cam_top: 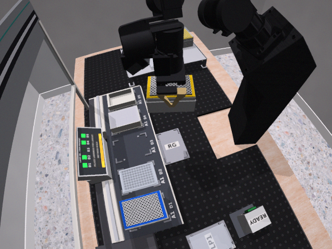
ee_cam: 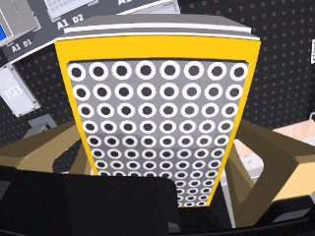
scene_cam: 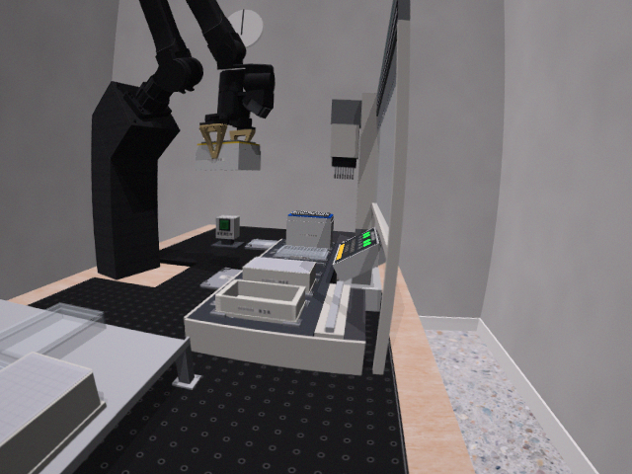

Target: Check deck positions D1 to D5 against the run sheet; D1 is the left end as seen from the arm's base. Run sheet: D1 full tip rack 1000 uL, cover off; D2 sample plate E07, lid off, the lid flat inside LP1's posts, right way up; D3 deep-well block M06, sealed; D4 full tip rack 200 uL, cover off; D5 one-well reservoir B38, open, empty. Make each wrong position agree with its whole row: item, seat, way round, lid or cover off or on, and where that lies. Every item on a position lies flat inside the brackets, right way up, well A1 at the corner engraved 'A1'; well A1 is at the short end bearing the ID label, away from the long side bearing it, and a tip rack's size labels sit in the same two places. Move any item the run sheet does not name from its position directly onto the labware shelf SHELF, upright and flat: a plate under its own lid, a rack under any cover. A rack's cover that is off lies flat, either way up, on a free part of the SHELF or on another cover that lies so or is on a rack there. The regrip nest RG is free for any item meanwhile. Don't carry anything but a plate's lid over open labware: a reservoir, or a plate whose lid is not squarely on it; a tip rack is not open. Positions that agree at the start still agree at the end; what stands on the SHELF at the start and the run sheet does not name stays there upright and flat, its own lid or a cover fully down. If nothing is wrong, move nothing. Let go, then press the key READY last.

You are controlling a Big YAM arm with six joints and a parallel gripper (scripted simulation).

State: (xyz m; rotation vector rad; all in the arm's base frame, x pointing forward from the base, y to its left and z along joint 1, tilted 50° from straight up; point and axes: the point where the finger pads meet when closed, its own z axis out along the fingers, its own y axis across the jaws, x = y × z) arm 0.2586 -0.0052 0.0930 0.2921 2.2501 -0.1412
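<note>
My hand is 1 cm below the yellow-rimmed tip rack and 1 cm past it. Round my hand: blue-rimmed tip rack: 22 cm to the left, 19 cm ahead, 18 cm below; regrip nest: 30 cm below, 2 cm to the left, 1 cm ahead; clear well plate: 24 cm below, 18 cm ahead, 10 cm to the left.
</note>
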